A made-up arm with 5 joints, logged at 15 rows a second.
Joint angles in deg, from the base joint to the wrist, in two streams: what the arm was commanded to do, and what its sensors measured. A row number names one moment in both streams.
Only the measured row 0 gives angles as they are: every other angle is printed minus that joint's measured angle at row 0.
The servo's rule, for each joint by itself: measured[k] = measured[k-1] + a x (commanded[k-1-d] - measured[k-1]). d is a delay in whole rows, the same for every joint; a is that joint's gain. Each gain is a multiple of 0.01, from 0.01 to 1. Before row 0 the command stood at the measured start. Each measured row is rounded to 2 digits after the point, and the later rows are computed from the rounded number. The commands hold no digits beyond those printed.
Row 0, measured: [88.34 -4.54 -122.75 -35.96 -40.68]
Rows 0 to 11, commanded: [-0.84 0.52 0.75 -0.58 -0.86]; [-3.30 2.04 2.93 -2.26 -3.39]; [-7.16 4.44 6.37 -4.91 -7.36]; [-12.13 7.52 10.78 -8.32 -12.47]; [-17.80 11.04 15.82 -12.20 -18.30]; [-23.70 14.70 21.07 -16.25 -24.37]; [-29.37 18.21 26.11 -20.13 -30.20]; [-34.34 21.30 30.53 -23.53 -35.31]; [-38.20 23.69 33.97 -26.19 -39.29]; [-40.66 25.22 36.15 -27.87 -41.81]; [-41.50 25.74 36.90 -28.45 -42.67]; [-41.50 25.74 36.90 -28.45 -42.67]
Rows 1 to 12, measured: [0.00 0.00 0.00 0.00 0.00]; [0.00 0.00 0.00 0.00 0.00]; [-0.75 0.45 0.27 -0.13 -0.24]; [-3.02 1.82 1.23 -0.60 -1.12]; [-6.70 4.07 3.08 -1.55 -2.87]; [-11.53 7.04 5.85 -3.04 -5.56]; [-17.11 10.48 9.44 -5.06 -9.13]; [-22.98 14.11 13.63 -7.52 -13.40]; [-28.67 17.64 18.12 -10.29 -18.10]; [-33.72 20.79 22.59 -13.20 -22.92]; [-37.71 23.28 26.69 -16.06 -27.50]; [-40.34 24.95 30.10 -18.66 -31.51]
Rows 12 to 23, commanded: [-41.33 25.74 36.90 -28.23 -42.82]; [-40.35 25.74 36.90 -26.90 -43.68]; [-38.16 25.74 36.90 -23.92 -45.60]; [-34.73 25.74 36.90 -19.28 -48.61]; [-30.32 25.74 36.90 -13.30 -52.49]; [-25.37 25.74 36.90 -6.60 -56.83]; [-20.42 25.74 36.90 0.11 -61.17]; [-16.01 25.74 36.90 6.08 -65.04]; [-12.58 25.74 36.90 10.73 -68.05]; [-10.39 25.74 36.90 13.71 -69.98]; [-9.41 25.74 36.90 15.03 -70.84]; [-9.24 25.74 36.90 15.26 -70.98]
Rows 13 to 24, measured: [-41.37 25.63 32.55 -20.81 -34.63]; [-41.49 25.72 34.12 -22.49 -36.88]; [-41.35 25.74 35.12 -23.75 -38.54]; [-40.46 25.74 35.76 -24.44 -39.98]; [-38.41 25.74 36.17 -24.33 -41.55]; [-35.13 25.74 36.43 -23.22 -43.53]; [-30.85 25.74 36.60 -21.04 -46.04]; [-25.97 25.74 36.71 -17.86 -49.06]; [-21.03 25.74 36.78 -13.91 -52.45]; [-16.56 25.74 36.82 -9.51 -55.98]; [-13.02 25.74 36.85 -5.06 -59.36]; [-10.68 25.74 36.87 -0.93 -62.33]
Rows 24 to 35, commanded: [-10.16 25.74 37.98 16.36 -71.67]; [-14.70 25.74 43.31 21.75 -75.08]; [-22.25 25.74 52.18 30.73 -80.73]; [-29.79 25.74 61.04 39.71 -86.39]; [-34.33 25.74 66.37 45.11 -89.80]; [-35.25 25.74 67.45 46.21 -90.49]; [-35.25 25.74 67.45 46.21 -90.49]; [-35.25 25.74 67.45 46.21 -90.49]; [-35.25 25.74 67.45 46.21 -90.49]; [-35.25 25.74 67.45 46.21 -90.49]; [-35.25 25.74 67.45 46.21 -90.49]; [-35.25 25.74 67.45 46.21 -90.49]
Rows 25 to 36, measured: [-9.55 25.74 36.88 2.58 -64.71]; [-9.27 25.74 36.89 5.37 -66.47]; [-10.06 25.74 37.28 7.79 -67.93]; [-14.19 25.74 39.45 10.86 -69.93]; [-21.36 25.74 44.03 15.23 -72.95]; [-28.86 25.74 50.15 20.62 -76.71]; [-33.73 25.74 55.99 26.01 -80.38]; [-35.08 25.74 60.12 30.45 -83.21]; [-35.23 25.74 62.76 33.92 -85.25]; [-35.25 25.74 64.45 36.62 -86.72]; [-35.25 25.74 65.53 38.73 -87.78]; [-35.25 25.74 66.22 40.38 -88.54]
